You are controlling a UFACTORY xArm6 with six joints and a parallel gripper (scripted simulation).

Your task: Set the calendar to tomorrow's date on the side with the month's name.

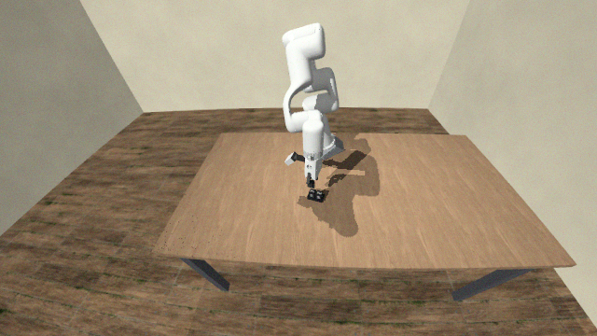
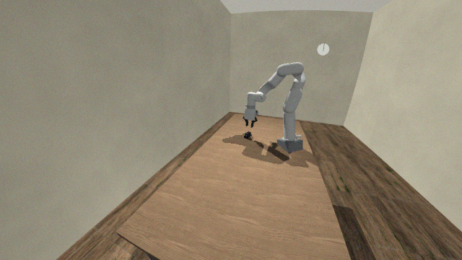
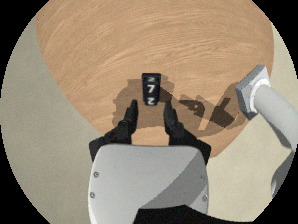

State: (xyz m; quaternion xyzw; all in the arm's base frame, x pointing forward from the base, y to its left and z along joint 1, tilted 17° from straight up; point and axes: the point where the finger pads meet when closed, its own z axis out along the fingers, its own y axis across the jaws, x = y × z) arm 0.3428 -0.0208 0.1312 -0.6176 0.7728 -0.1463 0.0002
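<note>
Right now the calendar cube is 90 mm below my hand, 30 mm to the left of it and 10 mm ahead of it.
</note>
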